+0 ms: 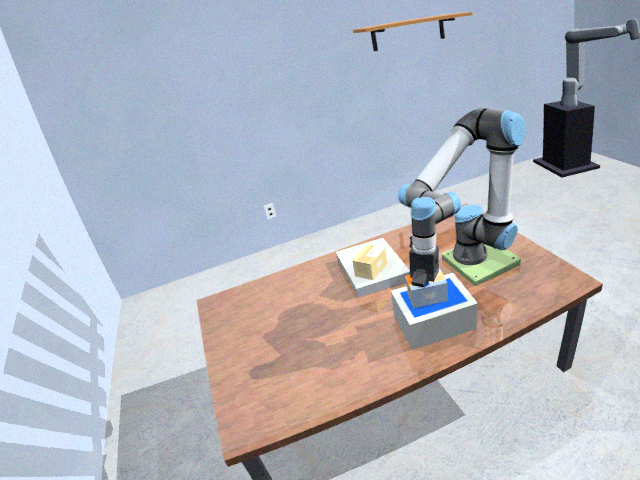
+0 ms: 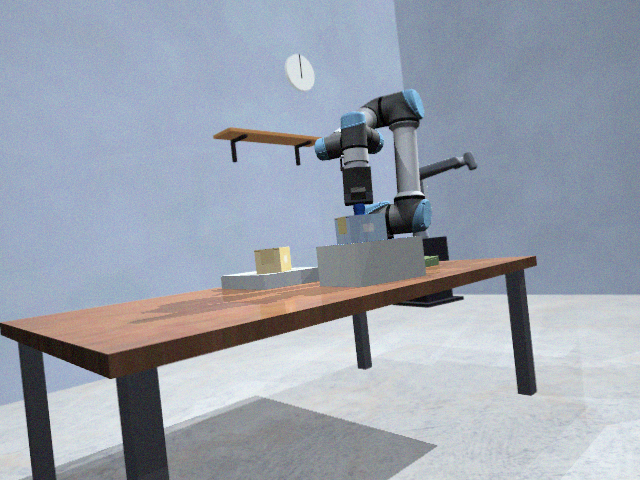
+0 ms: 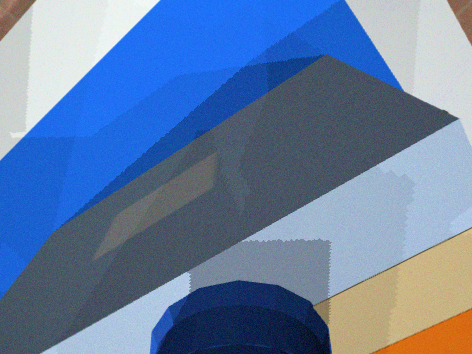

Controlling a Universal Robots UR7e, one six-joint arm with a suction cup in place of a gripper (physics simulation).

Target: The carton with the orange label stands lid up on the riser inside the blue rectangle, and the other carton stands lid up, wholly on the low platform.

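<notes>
The grey-blue carton with the orange label point(image 1: 430, 296) point(image 2: 361, 230) point(image 3: 362, 198) is upright over the blue rectangle point(image 1: 457, 295) point(image 3: 152, 57) on the grey riser point(image 1: 439, 326) point(image 2: 370, 266). Its orange label point(image 3: 430, 335) faces the arm's base. My suction cup point(image 2: 358, 209) point(image 3: 239, 316) presses on the carton's lid and holds it. I cannot tell whether the carton's bottom touches the riser. The tan carton point(image 1: 370, 262) point(image 2: 272, 259) stands upright on the low white platform point(image 1: 379, 284) point(image 2: 258, 280), to the left of the riser.
The arm's base stands on a green plate point(image 1: 490, 269) right behind the riser. The wooden table point(image 1: 310, 361) point(image 2: 207, 320) carries everything. A second arm on a black pedestal point(image 1: 568, 134) stands on the floor far behind. A wall shelf point(image 1: 413, 21) point(image 2: 263, 136) hangs high.
</notes>
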